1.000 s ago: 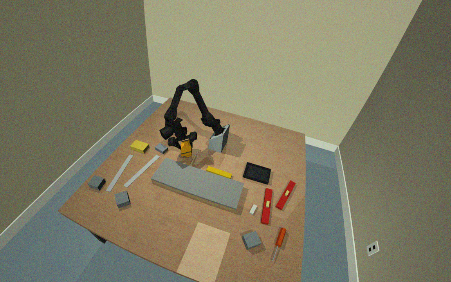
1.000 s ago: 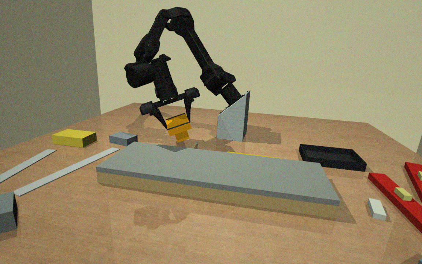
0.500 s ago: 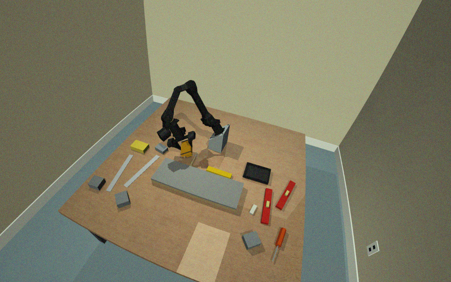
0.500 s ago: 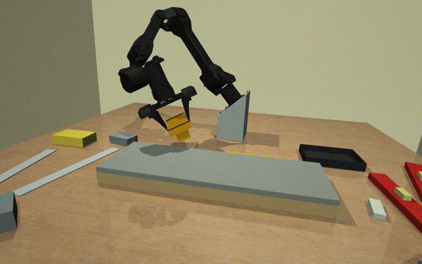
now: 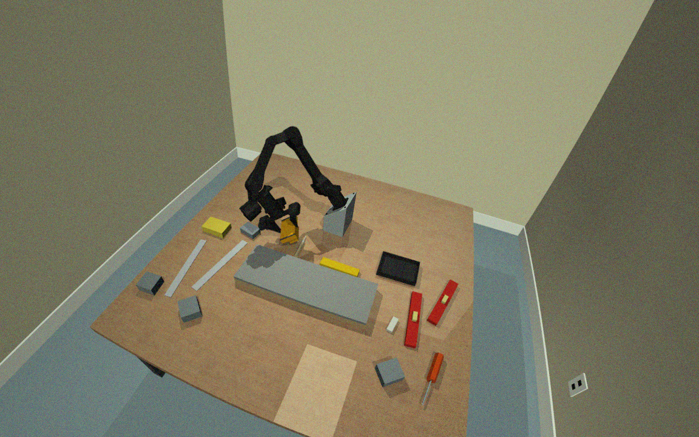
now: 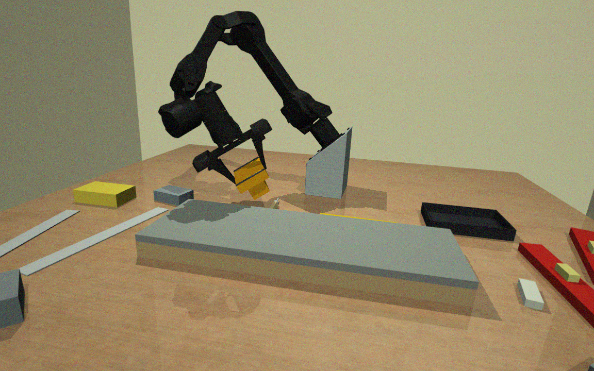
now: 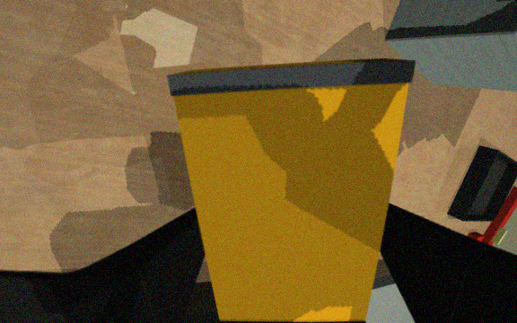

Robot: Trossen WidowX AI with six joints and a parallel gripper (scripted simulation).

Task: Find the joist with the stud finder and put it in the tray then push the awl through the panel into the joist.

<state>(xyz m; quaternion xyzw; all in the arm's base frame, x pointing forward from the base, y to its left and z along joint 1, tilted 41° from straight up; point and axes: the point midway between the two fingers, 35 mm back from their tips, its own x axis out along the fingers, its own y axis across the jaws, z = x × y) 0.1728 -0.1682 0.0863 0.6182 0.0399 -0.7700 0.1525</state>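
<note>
My gripper tip is 5 cm to the right of the awl and 6 cm above it. From my gripper tip the other things lie so: thin yellow bar: 7 cm ahead, 24 cm to the left, 6 cm below; grey block: 2 cm ahead, 19 cm to the right, 6 cm below; yellow stud finder: 2 cm behind, 1 cm to the left, 2 cm below.
</note>
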